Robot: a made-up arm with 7 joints.
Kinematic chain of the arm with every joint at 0, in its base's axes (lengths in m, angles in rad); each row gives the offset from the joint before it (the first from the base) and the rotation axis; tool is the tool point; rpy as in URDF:
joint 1: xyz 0 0 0 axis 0.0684 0.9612 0.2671
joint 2: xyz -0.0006 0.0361 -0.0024 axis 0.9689 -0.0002 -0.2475
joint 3: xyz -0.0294 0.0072 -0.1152 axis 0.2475 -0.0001 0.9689
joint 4: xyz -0.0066 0 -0.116 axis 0.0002 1 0
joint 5: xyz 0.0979 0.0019 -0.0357 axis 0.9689 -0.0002 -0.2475
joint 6: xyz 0.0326 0 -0.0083 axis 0.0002 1 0
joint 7: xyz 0.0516 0 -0.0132 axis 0.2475 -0.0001 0.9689
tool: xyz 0 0 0 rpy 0 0.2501 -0.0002
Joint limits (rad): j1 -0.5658..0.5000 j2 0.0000..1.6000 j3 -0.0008..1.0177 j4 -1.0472..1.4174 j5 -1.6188..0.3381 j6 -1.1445..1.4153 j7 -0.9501..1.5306
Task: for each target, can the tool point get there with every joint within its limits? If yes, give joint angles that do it. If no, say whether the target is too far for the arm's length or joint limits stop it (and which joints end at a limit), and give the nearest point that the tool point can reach.
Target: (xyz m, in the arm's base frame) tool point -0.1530 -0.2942 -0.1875
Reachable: no: joint limits stop it (at a limit: joint 1, joint 2, joint 3, joint 4, joint 6) | nearest point -0.2329 -0.0156 -0.3035 | short by 0.312 m
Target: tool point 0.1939 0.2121 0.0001
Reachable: yes | joints -0.2405 1.1241 0.3922 -0.3140 -0.2282 -0.3904 -0.2621
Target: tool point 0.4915 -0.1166 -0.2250
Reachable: no: too far | nearest point 0.2796 -0.0130 -0.2214 | short by 0.236 m
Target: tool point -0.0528 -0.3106 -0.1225
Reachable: no: joint limits stop it (at a limit: joint 1, joint 2, joint 3, joint 4, joint 5, joint 6) | nearest point 0.0005 0.0025 -0.1525 | short by 0.319 m
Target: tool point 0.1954 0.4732 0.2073
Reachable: no: too far | nearest point 0.1396 0.3926 0.1393 | short by 0.119 m
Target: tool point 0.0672 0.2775 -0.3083
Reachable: yes | joints -0.0426 0.4411 0.6377 0.5443 -0.1382 0.6210 0.9049
